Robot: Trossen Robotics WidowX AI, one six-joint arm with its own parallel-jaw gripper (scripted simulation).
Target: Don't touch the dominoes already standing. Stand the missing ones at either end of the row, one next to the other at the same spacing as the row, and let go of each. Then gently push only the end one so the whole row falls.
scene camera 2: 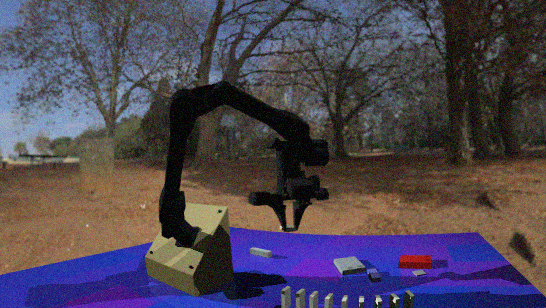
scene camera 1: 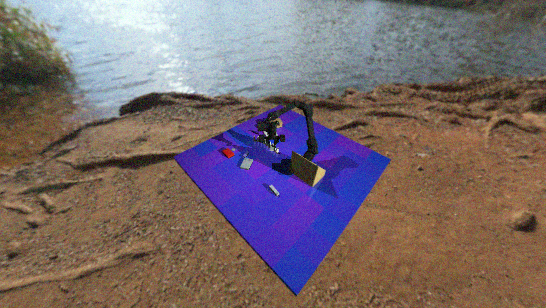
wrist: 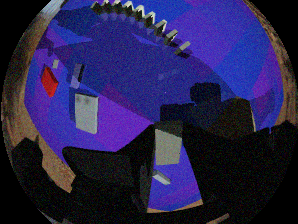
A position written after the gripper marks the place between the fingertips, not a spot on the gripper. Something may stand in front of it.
The gripper [scene camera 2: 290, 231] carries a pale domino [wrist: 168, 132].
